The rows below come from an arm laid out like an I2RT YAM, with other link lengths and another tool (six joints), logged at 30 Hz.
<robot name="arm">
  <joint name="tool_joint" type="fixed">
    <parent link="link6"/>
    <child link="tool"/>
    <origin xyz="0.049 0.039 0.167" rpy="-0.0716 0 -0.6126"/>
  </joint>
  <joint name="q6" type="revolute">
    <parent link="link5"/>
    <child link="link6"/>
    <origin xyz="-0.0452 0 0.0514" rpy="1.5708 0 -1.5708"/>
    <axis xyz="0 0 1"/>
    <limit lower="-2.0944" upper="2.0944"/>
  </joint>
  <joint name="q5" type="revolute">
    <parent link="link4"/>
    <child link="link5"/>
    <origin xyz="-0.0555 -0.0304 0.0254" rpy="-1.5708 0 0"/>
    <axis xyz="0 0 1"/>
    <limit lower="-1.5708" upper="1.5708"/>
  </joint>
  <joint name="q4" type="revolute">
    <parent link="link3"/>
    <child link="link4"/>
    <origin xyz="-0.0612 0.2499 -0.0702" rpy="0 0 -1.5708"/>
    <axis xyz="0 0 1"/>
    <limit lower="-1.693" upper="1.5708"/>
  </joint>
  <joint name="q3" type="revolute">
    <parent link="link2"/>
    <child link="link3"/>
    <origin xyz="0 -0.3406 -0.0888" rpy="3.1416 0 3.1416"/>
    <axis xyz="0 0 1"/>
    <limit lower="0" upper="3.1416"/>
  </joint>
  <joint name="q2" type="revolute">
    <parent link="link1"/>
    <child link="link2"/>
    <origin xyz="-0.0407 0.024 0.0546" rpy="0 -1.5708 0"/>
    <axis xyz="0 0 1"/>
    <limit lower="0" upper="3.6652"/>
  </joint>
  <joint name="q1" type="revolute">
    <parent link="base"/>
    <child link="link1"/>
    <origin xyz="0 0 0.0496" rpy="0 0 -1.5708"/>
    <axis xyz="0 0 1"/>
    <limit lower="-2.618" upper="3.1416"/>
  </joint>
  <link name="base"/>
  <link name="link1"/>
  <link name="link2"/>
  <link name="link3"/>
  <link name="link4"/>
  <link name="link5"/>
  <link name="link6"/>
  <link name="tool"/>
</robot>
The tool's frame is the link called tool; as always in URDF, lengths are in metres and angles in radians.
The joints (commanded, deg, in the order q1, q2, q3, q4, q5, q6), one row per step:
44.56, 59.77, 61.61, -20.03, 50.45, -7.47
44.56, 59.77, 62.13, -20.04, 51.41, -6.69
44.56, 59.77, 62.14, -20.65, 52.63, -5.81
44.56, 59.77, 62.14, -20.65, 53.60, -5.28
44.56, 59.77, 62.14, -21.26, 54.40, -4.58
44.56, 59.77, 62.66, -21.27, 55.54, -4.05
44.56, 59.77, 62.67, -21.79, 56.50, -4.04
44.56, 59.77, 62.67, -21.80, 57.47, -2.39
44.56, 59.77, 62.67, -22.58, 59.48, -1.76
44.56, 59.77, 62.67, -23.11, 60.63, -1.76
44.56, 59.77, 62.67, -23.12, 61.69, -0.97
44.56, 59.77, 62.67, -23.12, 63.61, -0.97
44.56, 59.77, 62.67, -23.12, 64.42, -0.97
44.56, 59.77, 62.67, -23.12, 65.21, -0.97
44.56, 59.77, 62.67, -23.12, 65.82, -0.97
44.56, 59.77, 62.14, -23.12, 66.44, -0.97
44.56, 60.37, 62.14, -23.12, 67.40, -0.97
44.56, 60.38, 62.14, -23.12, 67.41, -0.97
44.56, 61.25, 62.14, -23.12, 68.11, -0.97
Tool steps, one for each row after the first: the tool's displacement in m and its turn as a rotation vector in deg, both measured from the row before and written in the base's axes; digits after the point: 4 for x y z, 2 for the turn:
-0.0011, -0.0029, 0.0036, 0.91, -0.67, -1.06
-0.0024, -0.0046, -0.0008, 0.16, 0.03, -1.33
-0.0014, -0.0031, 0.0005, 0.30, -0.30, -1.02
-0.0019, -0.0032, -0.0010, 0.07, 0.13, -0.89
-0.0015, -0.0035, 0.0040, 0.61, -0.73, -1.18
-0.0020, -0.0038, 0.0002, -0.57, 0.15, -0.91
-0.0016, -0.0026, -0.0006, 1.35, -0.60, -1.21
-0.0042, -0.0072, 0.0004, -0.42, -0.07, -2.01
-0.0026, -0.0043, 0.0006, -0.65, 0.10, -1.08
-0.0019, -0.0030, 0.0005, 0.47, -0.49, -1.13
-0.0035, -0.0059, 0.0024, -0.47, -0.47, -1.80
-0.0015, -0.0025, 0.0010, -0.20, -0.20, -0.76
-0.0015, -0.0024, 0.0010, -0.19, -0.19, -0.74
-0.0012, -0.0018, 0.0008, -0.15, -0.15, -0.57
-0.0013, -0.0019, -0.0021, -0.53, 0.23, -0.58
0.0001, -0.0008, -0.0002, -0.67, 0.19, -0.90
0.0000, 0.0000, 0.0000, -0.01, 0.00, -0.01
0.0015, 0.0009, -0.0012, -0.80, 0.44, -0.65

